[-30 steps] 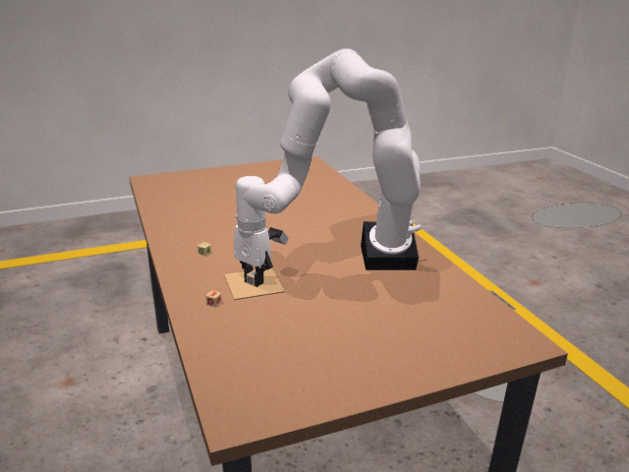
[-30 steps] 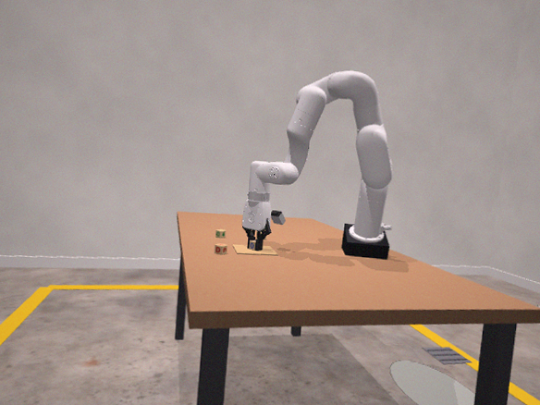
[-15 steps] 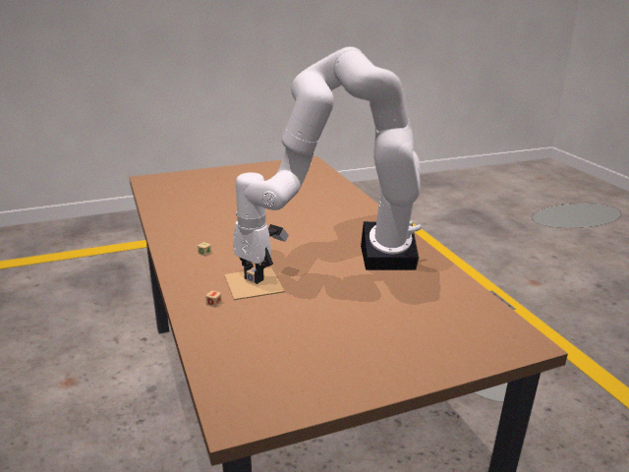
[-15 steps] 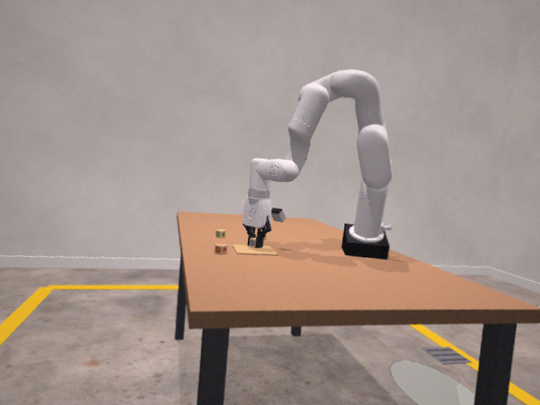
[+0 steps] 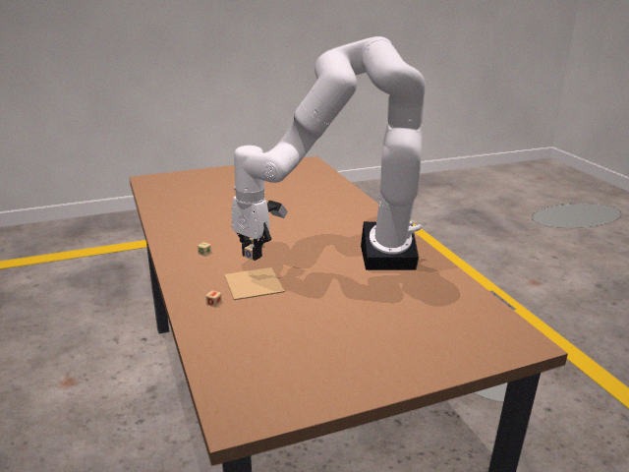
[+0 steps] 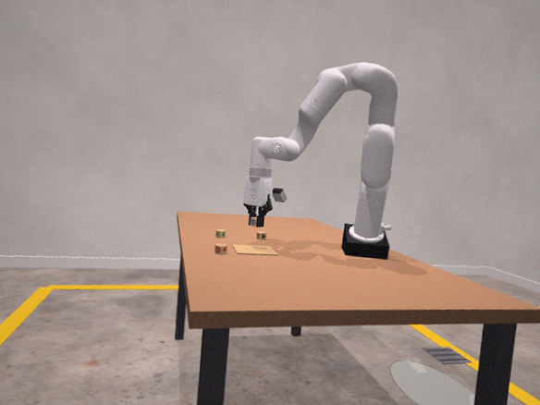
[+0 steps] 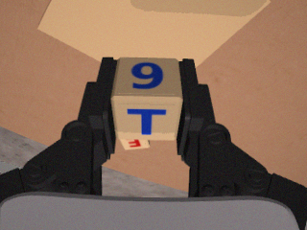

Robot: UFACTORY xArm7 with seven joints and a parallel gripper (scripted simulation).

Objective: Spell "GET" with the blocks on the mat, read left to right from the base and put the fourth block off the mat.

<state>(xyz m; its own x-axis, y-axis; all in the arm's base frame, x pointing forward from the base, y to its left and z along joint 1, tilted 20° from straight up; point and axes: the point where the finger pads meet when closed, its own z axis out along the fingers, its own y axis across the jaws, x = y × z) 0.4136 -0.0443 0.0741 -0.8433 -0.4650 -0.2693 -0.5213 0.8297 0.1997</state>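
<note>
My hand is 11 cm above the tan mat. The rest, counted from my hand: green-lettered block: 23 cm to the right, 9 cm below, 9 cm ahead; black-lettered block: 22 cm to the right, 9 cm below, 8 cm behind; red-lettered block: 13 cm ahead, 9 cm below, 6 cm to the left.
</note>
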